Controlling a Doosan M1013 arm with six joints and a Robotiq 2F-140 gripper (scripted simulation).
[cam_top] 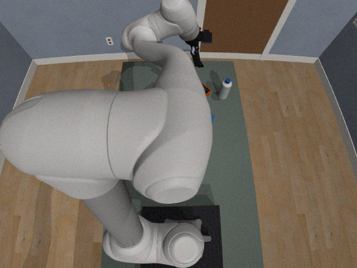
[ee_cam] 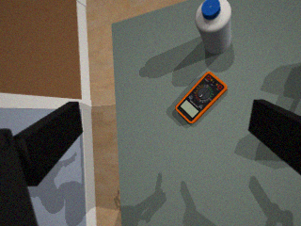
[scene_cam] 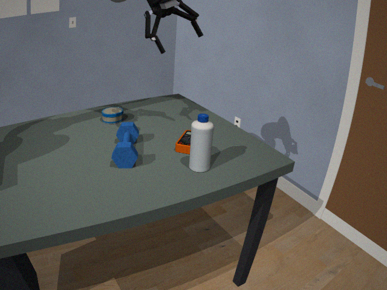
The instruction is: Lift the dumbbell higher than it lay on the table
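Now: the blue dumbbell 200 mm behind my hand, 10 mm to the right of it and 330 mm below it. From my hand the other things lie so: tape roll: 160 mm behind, 310 mm to the left, 350 mm below.
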